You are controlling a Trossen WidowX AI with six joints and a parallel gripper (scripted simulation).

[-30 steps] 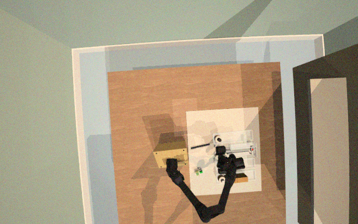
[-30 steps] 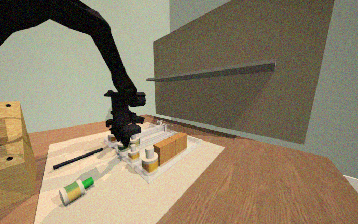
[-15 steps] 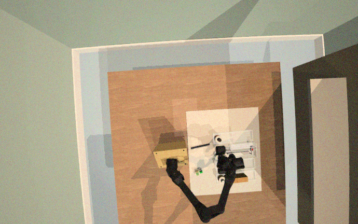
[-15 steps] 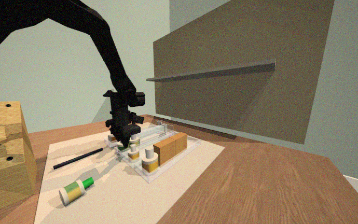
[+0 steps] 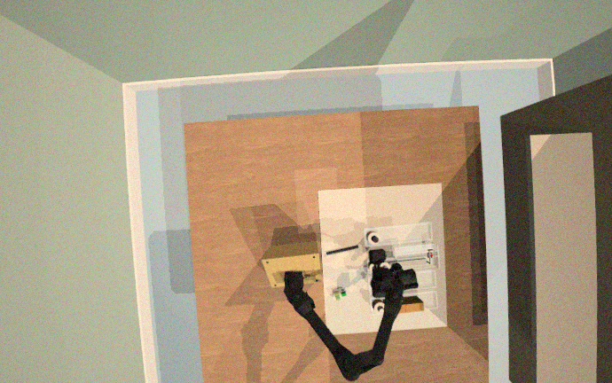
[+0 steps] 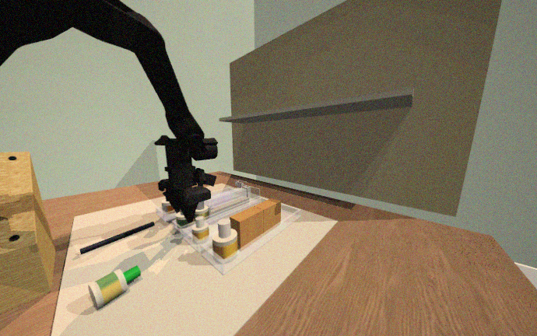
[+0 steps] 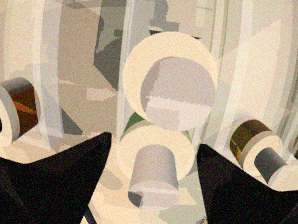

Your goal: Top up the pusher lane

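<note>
Now: the black rod 13 cm behind my gripper tip, 6 cm to the left of it and 2 cm below it. Also, from my gripper tip: shelf 50 cm ahead, 34 cm above, 7 cm to the left.
</note>
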